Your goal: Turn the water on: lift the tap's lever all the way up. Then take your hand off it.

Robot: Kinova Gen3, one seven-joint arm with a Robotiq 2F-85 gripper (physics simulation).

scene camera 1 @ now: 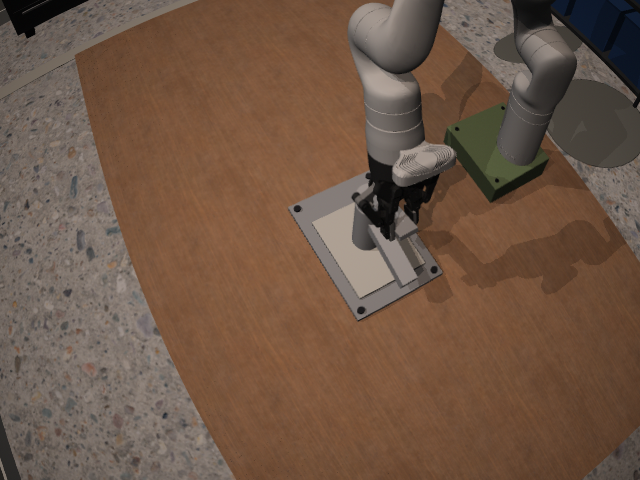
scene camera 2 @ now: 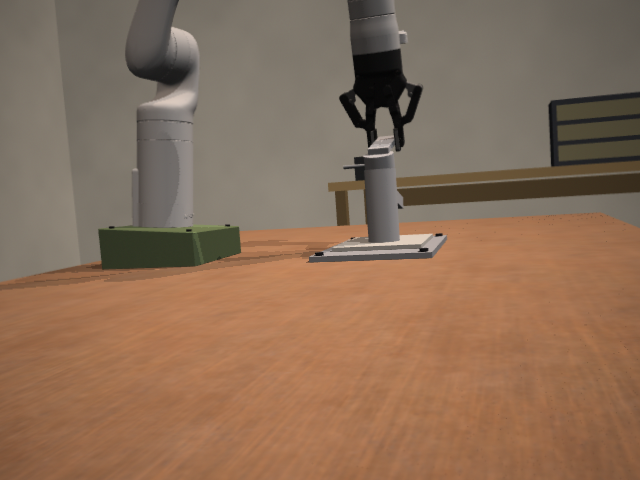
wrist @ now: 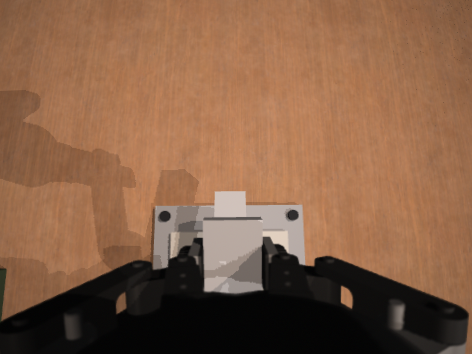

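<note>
The grey tap column stands upright on a grey base plate. Its long spout points outward under the lever. The pale lever on top of the column is tilted upward, its outer end higher than the column's top. My gripper points down and is shut on the lever, one finger on each side of it. In the wrist view the lever fills the gap between the fingertips. The lever's joint is partly hidden by the fingers in scene camera 1.
A green block carries the arm's base on the same wooden table. Behind the table stand a wooden bench and a dark-framed rack. Blue bins are beyond the table's edge.
</note>
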